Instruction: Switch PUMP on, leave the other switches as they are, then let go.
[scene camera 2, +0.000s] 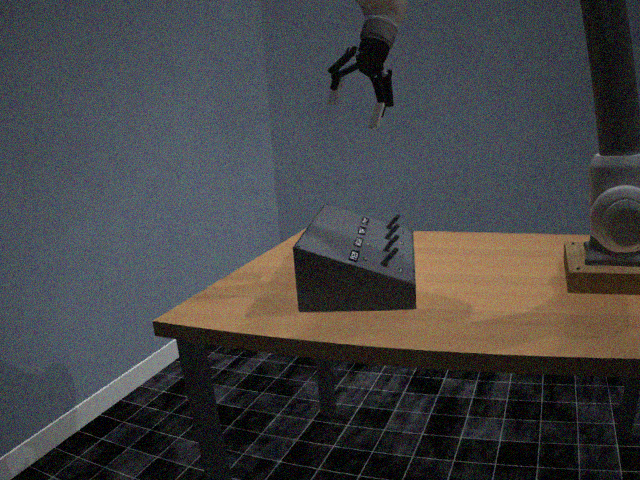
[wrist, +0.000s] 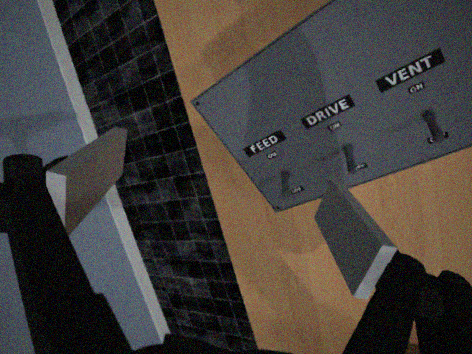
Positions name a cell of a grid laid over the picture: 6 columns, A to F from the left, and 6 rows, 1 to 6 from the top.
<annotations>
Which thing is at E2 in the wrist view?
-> A dark sloped switch box.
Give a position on a dark sloped switch box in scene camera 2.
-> At D4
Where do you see my gripper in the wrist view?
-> C3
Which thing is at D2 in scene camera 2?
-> My gripper.
</annotations>
